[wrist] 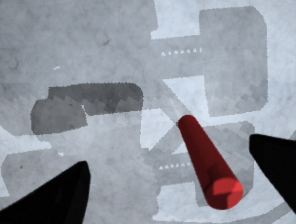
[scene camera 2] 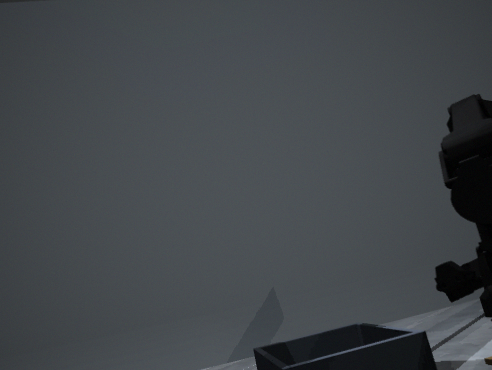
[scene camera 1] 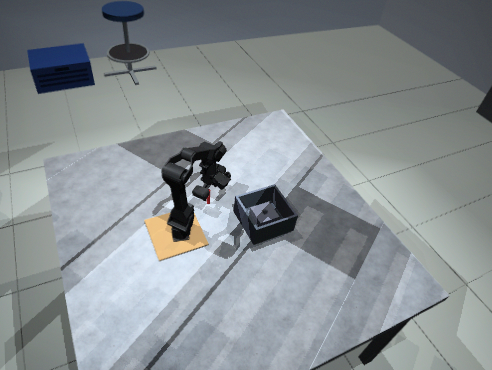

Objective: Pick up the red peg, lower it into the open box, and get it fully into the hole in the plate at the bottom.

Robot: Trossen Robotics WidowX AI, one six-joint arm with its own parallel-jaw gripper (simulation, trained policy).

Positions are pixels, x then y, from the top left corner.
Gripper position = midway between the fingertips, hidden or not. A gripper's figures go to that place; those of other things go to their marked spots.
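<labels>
I can see a red peg point(wrist: 222, 190), and it is 0.08 m from the lens. My own gripper point(wrist: 170, 156) is 0.11 m from the lens.
</labels>
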